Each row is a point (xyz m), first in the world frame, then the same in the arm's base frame.
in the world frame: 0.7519 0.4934 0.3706
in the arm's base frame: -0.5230 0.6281 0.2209
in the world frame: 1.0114 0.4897 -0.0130
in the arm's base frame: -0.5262 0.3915 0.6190
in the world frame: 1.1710 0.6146 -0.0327
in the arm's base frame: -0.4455 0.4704 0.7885
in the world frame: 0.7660 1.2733 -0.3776
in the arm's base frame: 0.3458 0.1863 0.6882
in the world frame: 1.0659 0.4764 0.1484
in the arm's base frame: -0.5814 0.5512 0.5936
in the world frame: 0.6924 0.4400 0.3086
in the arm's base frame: -0.5473 0.5359 0.1873
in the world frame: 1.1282 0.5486 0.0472
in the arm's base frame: -0.5111 0.5061 0.7049
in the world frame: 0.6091 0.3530 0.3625
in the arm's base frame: -0.6179 0.5271 0.0761
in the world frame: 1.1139 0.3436 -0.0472
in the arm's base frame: -0.6855 0.3621 0.7014
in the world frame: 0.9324 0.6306 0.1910
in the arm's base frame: -0.4078 0.5780 0.4815
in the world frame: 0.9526 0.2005 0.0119
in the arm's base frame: -0.7900 0.3122 0.5101
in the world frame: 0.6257 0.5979 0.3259
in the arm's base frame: -0.3831 0.5676 0.1459
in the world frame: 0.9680 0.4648 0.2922
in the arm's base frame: -0.5923 0.6361 0.4418
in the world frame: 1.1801 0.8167 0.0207
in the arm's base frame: -0.2653 0.5755 0.8050
